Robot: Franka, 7 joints.
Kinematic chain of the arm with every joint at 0, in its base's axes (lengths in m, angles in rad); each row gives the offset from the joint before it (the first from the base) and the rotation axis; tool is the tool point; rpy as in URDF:
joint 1: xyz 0 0 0.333 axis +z
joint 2: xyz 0 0 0 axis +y
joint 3: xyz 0 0 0.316 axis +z
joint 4: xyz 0.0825 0 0 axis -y
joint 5: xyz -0.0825 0 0.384 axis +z
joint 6: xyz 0 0 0 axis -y
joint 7: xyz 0.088 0 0 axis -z
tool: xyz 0 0 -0.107 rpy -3.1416 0 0
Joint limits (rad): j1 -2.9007..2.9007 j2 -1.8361..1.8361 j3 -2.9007..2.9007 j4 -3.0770..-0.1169 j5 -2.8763..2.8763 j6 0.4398..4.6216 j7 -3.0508..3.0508
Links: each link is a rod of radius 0.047 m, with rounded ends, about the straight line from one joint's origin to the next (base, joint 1, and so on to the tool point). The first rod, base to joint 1, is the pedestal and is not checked.
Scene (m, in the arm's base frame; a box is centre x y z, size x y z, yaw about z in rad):
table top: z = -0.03
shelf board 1: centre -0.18 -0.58 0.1 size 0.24 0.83 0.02 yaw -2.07
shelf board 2: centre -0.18 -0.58 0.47 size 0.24 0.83 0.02 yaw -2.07
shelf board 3: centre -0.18 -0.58 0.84 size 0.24 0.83 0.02 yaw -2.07
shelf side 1: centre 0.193 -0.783 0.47 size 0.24 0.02 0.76 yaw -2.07
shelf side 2: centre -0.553 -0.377 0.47 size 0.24 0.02 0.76 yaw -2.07
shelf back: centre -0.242 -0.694 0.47 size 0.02 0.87 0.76 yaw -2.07
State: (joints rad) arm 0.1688 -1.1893 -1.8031 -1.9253 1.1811 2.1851 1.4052
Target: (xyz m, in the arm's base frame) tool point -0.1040 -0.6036 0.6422
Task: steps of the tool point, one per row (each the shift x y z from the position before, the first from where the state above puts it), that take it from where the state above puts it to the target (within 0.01 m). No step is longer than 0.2 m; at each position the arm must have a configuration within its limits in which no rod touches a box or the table.
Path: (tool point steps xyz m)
1: 0.1376 0.0779 0.0552
2: 0.1102 0.1161 0.0274
3: 0.0706 0.1391 -0.0030
4: 0.0239 0.1450 -0.0268
5: -0.0111 -0.0804 0.0620
6: -0.0369 -0.0721 0.0719
7: -0.0649 -0.0589 0.0746
8: -0.0922 -0.0412 0.0690
9: -0.0522 -0.1239 -0.0028
10: -0.0656 -0.0921 0.0028

